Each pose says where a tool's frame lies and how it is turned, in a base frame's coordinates. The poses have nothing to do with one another.
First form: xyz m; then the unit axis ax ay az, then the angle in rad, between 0 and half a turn.
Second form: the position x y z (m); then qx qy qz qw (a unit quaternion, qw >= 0). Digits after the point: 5 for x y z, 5 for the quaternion.
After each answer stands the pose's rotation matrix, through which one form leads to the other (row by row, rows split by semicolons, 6 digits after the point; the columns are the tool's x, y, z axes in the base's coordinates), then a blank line. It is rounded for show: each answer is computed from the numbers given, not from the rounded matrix.
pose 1, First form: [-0.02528 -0.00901 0.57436 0.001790 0.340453 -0.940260 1.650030]
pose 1, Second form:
[-0.02528 -0.00901 0.57436 0.00131 0.25008 -0.69068 0.67855]
-0.079147 0.937968 0.337569; -0.936652 0.045932 -0.347236; -0.341201 -0.343667 0.874914

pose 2, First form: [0.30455 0.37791 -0.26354 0.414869 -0.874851 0.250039 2.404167]
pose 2, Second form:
[0.30455 0.37791 -0.26354 0.38699 -0.81605 0.23323 0.36042]
-0.440685 -0.799726 -0.407719; -0.463481 0.591686 -0.659615; 0.768753 -0.101712 -0.631405

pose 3, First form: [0.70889 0.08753 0.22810 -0.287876 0.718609 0.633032 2.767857]
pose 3, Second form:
[0.70889 0.08753 0.22810 -0.28286 0.70610 0.62201 0.18578]
-0.770946 -0.630577 -0.089528; -0.168343 0.066180 0.983504; -0.614250 0.773300 -0.157174

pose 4, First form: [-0.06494 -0.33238 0.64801 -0.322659 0.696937 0.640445 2.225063]
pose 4, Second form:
[-0.06494 -0.33238 0.64801 -0.28937 0.62503 0.57436 0.44239]
-0.441110 -0.869915 0.220611; 0.146464 0.172743 0.974017; -0.885421 0.461960 0.051213

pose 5, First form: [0.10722 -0.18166 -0.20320 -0.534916 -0.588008 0.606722 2.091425]
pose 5, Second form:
[0.10722 -0.18166 -0.20320 -0.46285 -0.50879 0.52499 0.50129]
-0.068960 -0.055343 -0.996083; 0.997328 0.020314 -0.070174; 0.024118 -0.998261 0.053794

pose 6, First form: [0.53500 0.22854 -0.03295 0.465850 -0.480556 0.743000 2.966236]
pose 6, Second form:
[0.53500 0.22854 -0.03295 0.46406 -0.47871 0.74015 0.08757]
-0.553960 -0.573925 0.603108; -0.314678 -0.526337 -0.789903; 0.770783 -0.627359 0.110968

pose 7, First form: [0.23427 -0.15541 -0.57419 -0.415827 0.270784 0.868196 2.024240]
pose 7, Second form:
[0.23427 -0.15541 -0.57419 -0.35260 0.22961 0.73619 0.53006]
-0.189405 -0.942384 -0.275749; 0.618534 -0.332619 0.711885; -0.762588 -0.035726 0.645897

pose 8, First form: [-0.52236 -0.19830 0.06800 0.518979 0.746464 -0.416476 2.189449]
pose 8, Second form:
[-0.52236 -0.19830 0.06800 0.46127 0.66346 -0.37016 0.45829]
-0.154399 0.951353 0.266623; 0.272780 0.300417 -0.913970; -0.949606 -0.068386 -0.305894

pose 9, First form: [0.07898 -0.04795 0.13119 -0.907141 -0.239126 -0.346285 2.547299]
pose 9, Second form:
[0.07898 -0.04795 0.13119 -0.86739 -0.22865 -0.33111 0.29279]
0.676175 0.590543 0.440507; 0.202757 -0.723986 0.659344; 0.708292 -0.356516 -0.609277

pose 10, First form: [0.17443 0.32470 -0.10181 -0.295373 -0.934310 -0.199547 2.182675]
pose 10, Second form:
[0.17443 0.32470 -0.10181 -0.26207 -0.82896 -0.17705 0.46130]
-0.437047 0.597832 -0.672002; 0.271146 0.799949 0.535314; 0.857596 0.051747 -0.511715

